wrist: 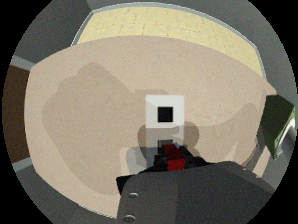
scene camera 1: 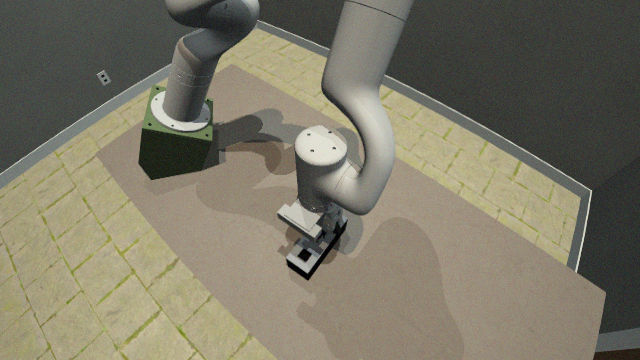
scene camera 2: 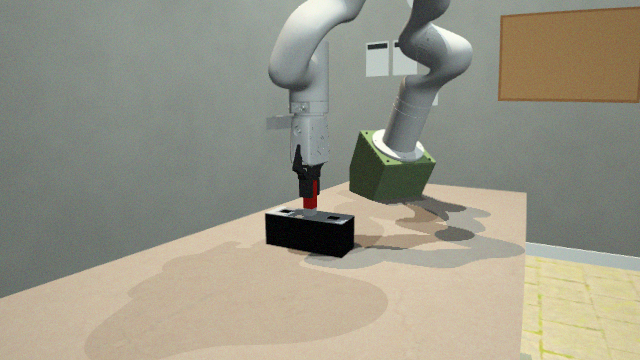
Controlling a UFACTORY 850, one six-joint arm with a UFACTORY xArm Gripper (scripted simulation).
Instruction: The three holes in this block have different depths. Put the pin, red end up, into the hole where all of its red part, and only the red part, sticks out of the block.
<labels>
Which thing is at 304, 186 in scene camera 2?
My gripper.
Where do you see a black block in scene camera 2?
332, 234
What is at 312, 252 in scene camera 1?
A black block.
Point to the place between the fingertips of my gripper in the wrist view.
At 170, 155
</labels>
